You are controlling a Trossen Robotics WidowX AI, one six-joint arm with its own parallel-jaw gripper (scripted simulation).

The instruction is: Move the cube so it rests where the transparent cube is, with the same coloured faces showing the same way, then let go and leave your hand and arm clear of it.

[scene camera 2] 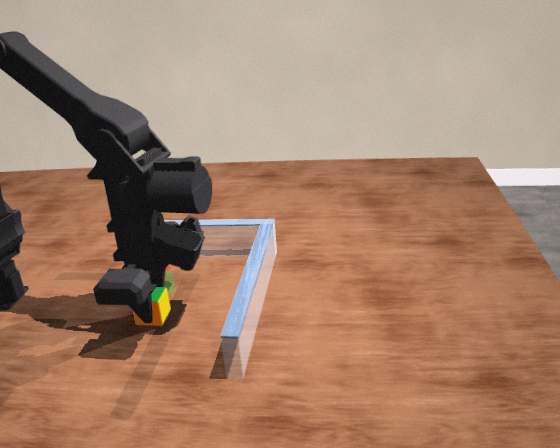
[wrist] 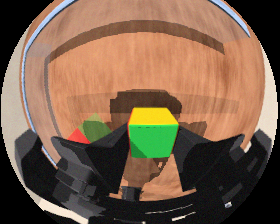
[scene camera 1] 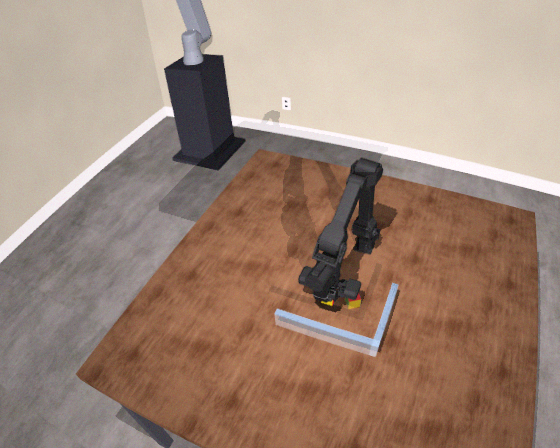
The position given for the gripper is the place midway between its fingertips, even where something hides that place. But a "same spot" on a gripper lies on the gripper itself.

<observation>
gripper: scene camera 2; wrist; scene camera 1 328,298
same spot on gripper: [scene camera 2: 144,311] = [wrist: 183,127]
</observation>
